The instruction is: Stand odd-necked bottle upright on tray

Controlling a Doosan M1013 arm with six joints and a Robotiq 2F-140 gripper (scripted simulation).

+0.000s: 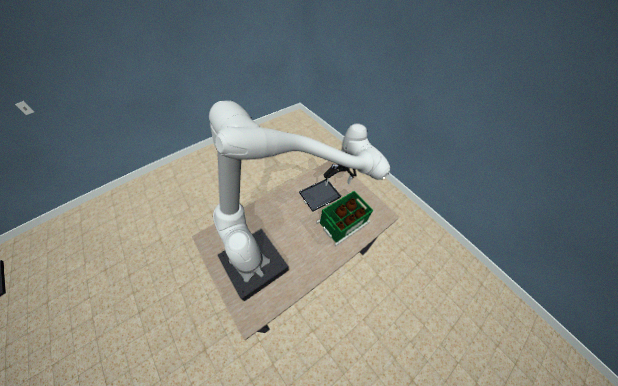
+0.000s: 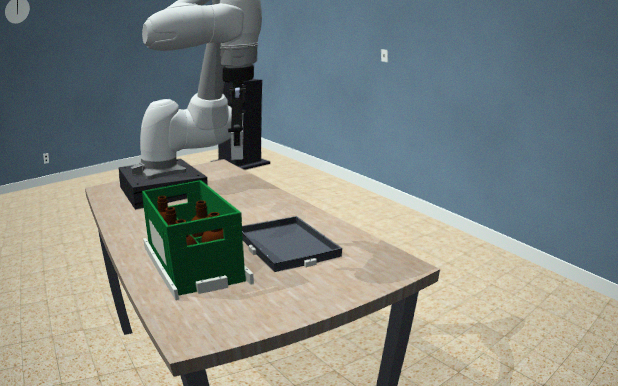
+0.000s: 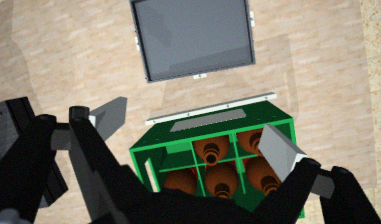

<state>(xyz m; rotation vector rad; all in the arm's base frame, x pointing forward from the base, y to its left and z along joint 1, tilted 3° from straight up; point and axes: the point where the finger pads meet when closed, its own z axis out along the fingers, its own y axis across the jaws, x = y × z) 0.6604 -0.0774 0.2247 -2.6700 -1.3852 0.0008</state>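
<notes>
The green crate lies 30 mm behind my hand, 140 mm to the right of it and 210 mm below it. Also, from my hand: dark tray: 20 mm ahead, 130 mm to the left, 280 mm below; brown bottle: 60 mm ahead, 110 mm to the right, 210 mm below.
</notes>
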